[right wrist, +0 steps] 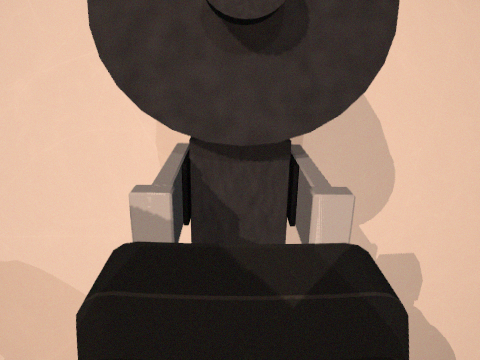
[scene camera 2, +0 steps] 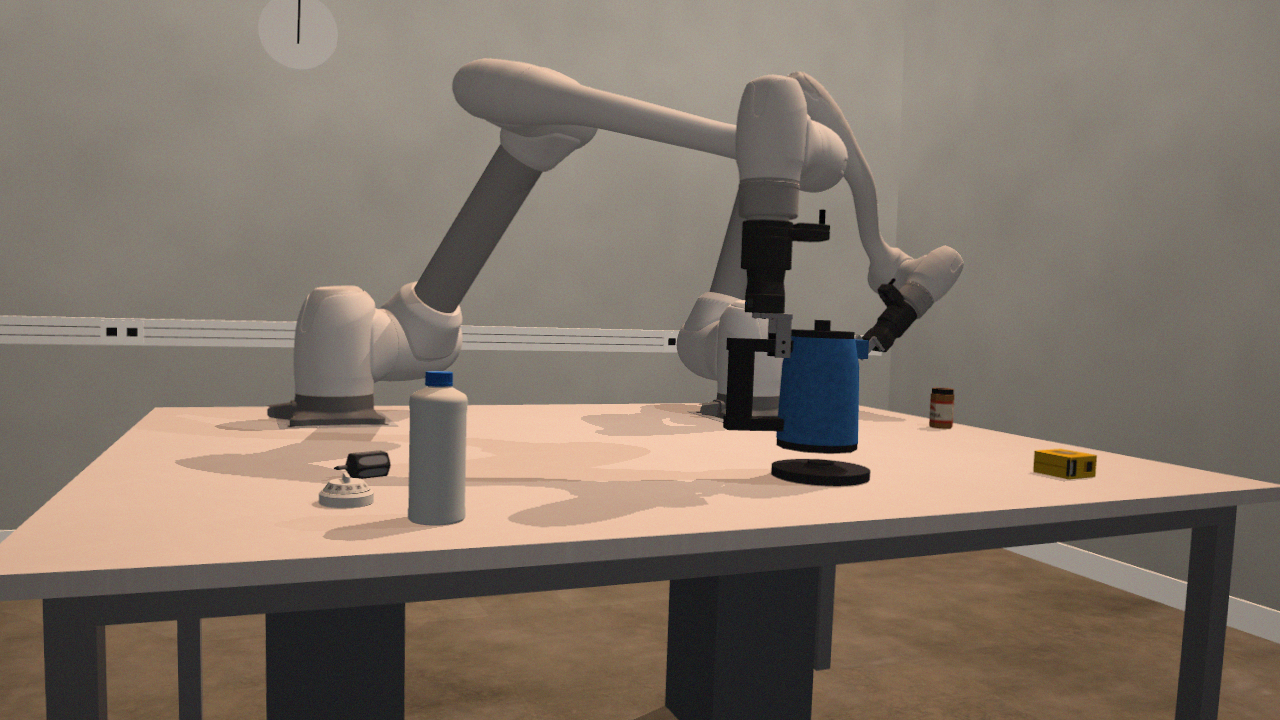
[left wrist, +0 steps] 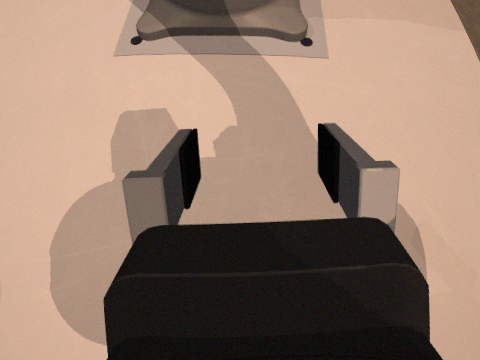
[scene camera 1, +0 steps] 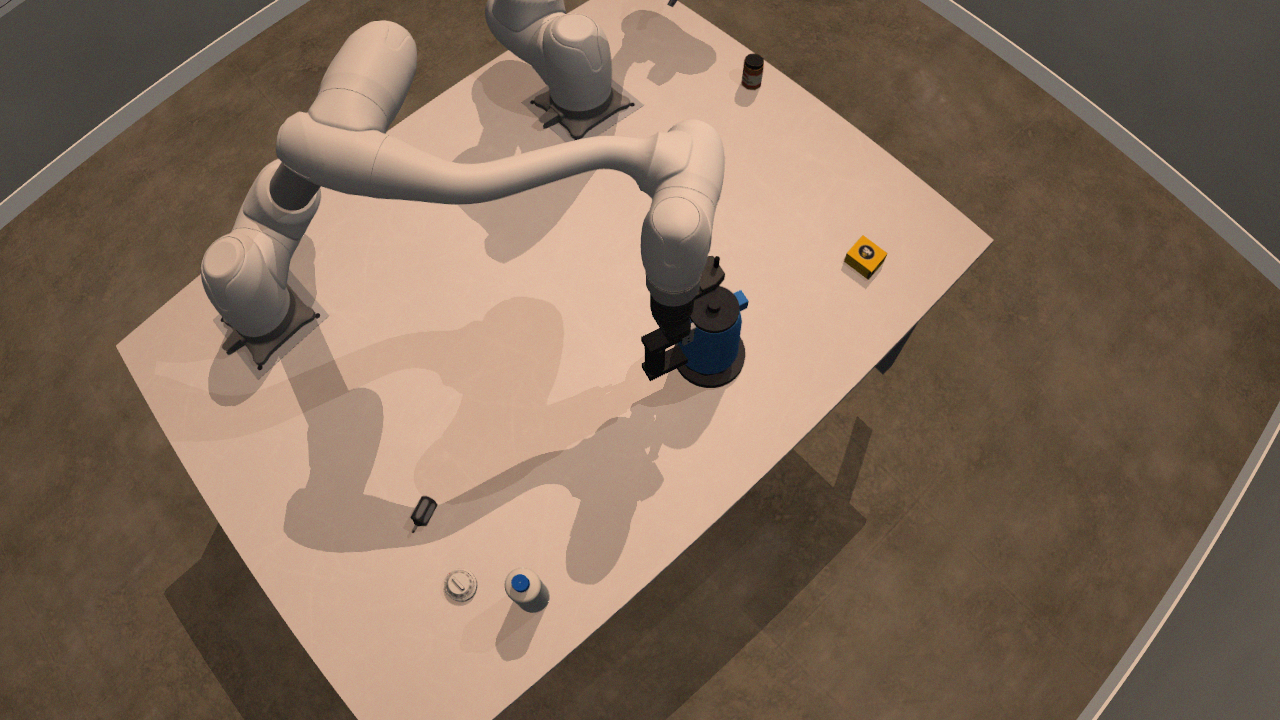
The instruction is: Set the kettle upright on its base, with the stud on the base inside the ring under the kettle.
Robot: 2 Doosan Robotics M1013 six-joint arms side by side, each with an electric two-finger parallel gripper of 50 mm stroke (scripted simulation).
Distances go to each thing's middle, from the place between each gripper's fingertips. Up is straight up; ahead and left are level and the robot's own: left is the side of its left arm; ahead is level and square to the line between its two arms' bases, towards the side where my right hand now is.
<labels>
Right now the blue kettle (scene camera 2: 818, 412) is 10 mm ahead of my right hand (scene camera 2: 778, 356), 30 mm to the left of it and 60 mm below it. The rest, counted from my right hand: round black base (scene camera 2: 819, 472): 10 mm ahead, 70 mm to the left, 190 mm below; white timer (scene camera 2: 345, 492): 70 mm ahead, 620 mm to the right, 190 mm below; small dark tool (scene camera 2: 372, 464): 90 mm behind, 600 mm to the right, 180 mm below.
Right now my left hand is 780 mm short of the round black base, 550 mm to the left of it and 150 mm above it. Round my left hand: blue kettle (770 mm ahead, 590 mm to the right, 20 mm below); small dark tool (680 mm ahead, 1220 mm to the right, 140 mm below).
</labels>
